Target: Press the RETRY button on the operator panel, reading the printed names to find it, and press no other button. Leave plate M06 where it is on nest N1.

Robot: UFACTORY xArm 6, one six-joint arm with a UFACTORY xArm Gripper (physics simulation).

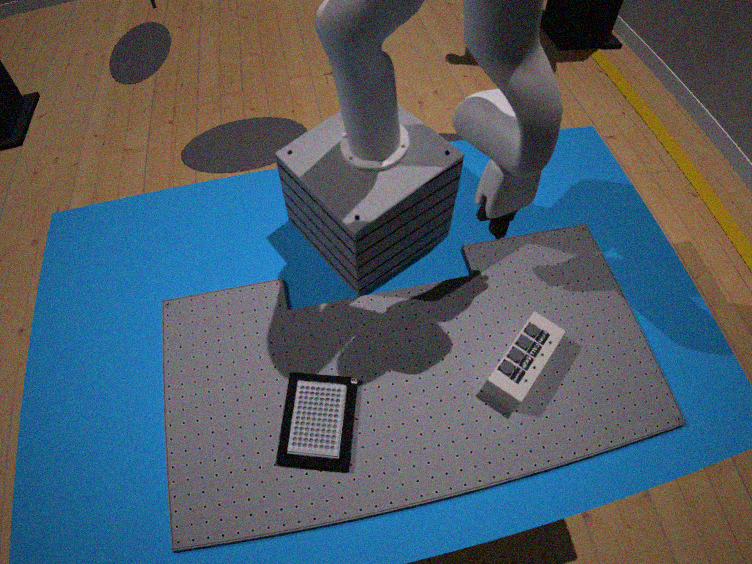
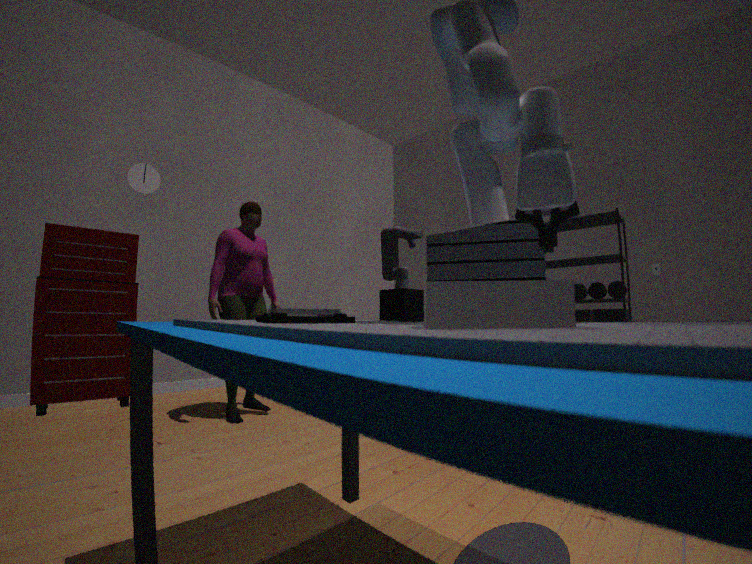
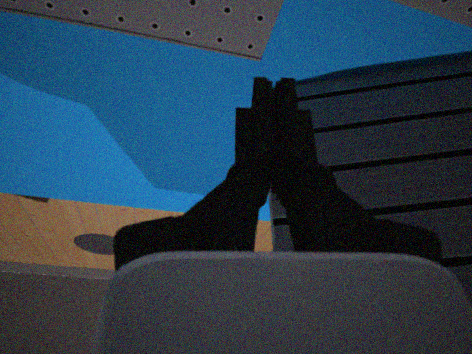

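Where they show: gripper, fingertip midpoint: [image 1: 496,233] [image 2: 548,251] [image 3: 269,101]; arm's base, origin of the base link: [image 1: 375,145] [image 2: 492,235].
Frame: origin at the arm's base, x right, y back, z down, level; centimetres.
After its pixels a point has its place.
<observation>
The operator panel [image 1: 516,388] @(x -14.8, y -44.7, z 15.7 cm) [image 2: 499,303] @(x -21.0, y -42.0, z 18.2 cm) is a pale box with a sloped face at the right of the perforated board. It bears several dark square buttons in a row, each with a dark printed label; the names are too small to read, so I cannot tell which is RETRY. My gripper [image 1: 499,233] @(x -18.9, y -17.7, z 8.7 cm) [image 2: 548,247] @(x -18.9, y -17.7, z 8.7 cm) [image 3: 269,101] @(x -18.9, y -17.7, z 8.7 cm) is shut and empty, fingertips together. It hangs beside the robot's pedestal, near the board's back edge, apart from the panel. The white many-welled plate M06 [image 1: 317,418] @(x 18.6, y -41.7, z 18.4 cm) [image 2: 312,312] @(x 14.6, y -42.2, z 19.0 cm) lies on the black nest N1 [image 1: 350,424] @(x 13.4, y -43.4, z 19.8 cm) [image 2: 267,317] @(x 15.1, y -50.8, z 20.0 cm), left of the panel.
The striped robot pedestal [image 1: 400,242] @(x -2.1, y -13.2, z 13.0 cm) [image 2: 485,251] @(x -4.2, y -12.2, z 6.2 cm) [image 3: 400,145] @(x -5.4, y -11.6, z 13.6 cm) stands close beside the gripper. The grey perforated board [image 1: 413,461] @(x 4.4, y -51.5, z 20.9 cm) [image 3: 150,12] @(x -25.5, y -13.0, z 21.0 cm) lies on the blue table [image 1: 91,364] @(x 61.5, y -22.4, z 22.3 cm) [image 2: 364,364] @(x -23.0, y -63.9, z 22.3 cm). A person [image 2: 242,261] stands beyond the table near a red tool cabinet [image 2: 85,339].
</observation>
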